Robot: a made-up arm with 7 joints. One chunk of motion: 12 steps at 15 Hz.
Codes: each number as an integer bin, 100 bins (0 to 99) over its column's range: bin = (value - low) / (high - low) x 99, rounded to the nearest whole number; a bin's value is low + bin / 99 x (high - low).
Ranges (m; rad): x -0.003..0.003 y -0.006..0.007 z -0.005..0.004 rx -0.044..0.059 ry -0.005..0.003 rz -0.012..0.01
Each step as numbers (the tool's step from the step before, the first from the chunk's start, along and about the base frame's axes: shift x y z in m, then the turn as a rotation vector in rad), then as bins.
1 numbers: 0.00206 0.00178 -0.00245 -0.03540 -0.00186 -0.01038
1 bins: 83 59 28 8 39 7
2 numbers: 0.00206 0.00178 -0.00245 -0.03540 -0.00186 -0.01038
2 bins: 83 59 28 8 39 7
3 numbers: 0.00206 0.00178 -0.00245 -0.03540 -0.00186 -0.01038
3 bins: 83 59 28 8 39 7
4 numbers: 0.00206 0.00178 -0.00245 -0.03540 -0.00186 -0.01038
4 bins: 83 59 28 8 39 7
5 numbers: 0.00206 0.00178 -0.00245 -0.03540 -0.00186 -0.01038
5 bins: 83 59 28 8 39 7
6 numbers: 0.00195 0.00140 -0.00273 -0.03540 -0.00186 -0.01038
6 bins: 82 56 25 8 39 7
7 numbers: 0.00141 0.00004 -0.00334 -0.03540 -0.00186 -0.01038
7 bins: 73 46 18 8 39 7
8 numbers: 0.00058 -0.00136 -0.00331 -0.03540 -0.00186 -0.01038
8 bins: 59 35 19 8 39 7
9 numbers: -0.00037 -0.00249 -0.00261 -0.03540 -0.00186 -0.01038
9 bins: 43 27 26 8 39 7
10 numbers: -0.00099 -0.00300 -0.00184 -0.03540 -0.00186 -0.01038
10 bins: 33 23 35 8 39 7
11 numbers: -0.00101 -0.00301 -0.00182 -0.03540 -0.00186 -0.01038
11 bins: 33 23 35 8 39 7
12 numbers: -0.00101 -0.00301 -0.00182 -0.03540 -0.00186 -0.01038
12 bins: 33 23 35 8 39 7
